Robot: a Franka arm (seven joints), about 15 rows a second.
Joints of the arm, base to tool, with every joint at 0 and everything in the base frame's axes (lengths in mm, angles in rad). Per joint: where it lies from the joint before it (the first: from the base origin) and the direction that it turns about. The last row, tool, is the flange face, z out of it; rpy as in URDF.
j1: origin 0 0 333 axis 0 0 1
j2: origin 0 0 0 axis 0 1 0
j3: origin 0 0 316 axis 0 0 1
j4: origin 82.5 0 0 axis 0 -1 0
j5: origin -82.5 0 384 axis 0 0 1
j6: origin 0 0 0 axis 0 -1 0
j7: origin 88 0 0 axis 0 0 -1
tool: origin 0 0 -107 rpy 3.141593 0 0
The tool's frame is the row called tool.
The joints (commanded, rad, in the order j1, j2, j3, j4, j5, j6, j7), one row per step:
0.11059, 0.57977, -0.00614, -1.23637, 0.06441, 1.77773, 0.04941
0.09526, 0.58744, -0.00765, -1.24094, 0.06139, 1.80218, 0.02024
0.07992, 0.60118, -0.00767, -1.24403, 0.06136, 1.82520, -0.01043
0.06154, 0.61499, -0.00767, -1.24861, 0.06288, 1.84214, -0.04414
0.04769, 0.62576, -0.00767, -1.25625, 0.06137, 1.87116, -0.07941
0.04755, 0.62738, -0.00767, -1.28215, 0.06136, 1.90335, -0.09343
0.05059, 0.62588, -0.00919, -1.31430, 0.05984, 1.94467, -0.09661
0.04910, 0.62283, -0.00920, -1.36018, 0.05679, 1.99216, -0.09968
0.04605, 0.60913, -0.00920, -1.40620, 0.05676, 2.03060, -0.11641
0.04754, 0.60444, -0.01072, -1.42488, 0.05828, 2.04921, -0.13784
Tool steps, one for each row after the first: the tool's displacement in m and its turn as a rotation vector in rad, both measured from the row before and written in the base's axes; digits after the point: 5 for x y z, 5 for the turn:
0.00409, -0.01195, -0.00566, -0.00190, -0.01410, 0.01186
0.00426, -0.01094, -0.00945, 0.00083, -0.00780, 0.01399
0.00321, -0.01315, -0.01075, 0.00178, -0.00028, 0.01389
0.00332, -0.01026, -0.00900, -0.00089, -0.01256, 0.02019
-0.00036, -0.00039, -0.01075, -0.00032, -0.00539, 0.01202
-0.00092, 0.00086, -0.01061, -0.00272, -0.01090, 0.00321
-0.00306, -0.00185, -0.01539, -0.00368, -0.00490, 0.00018
-0.00484, -0.00278, -0.00843, -0.00077, -0.00687, 0.01165
-0.00182, 0.00002, -0.00376, -0.00010, -0.00559, 0.02002

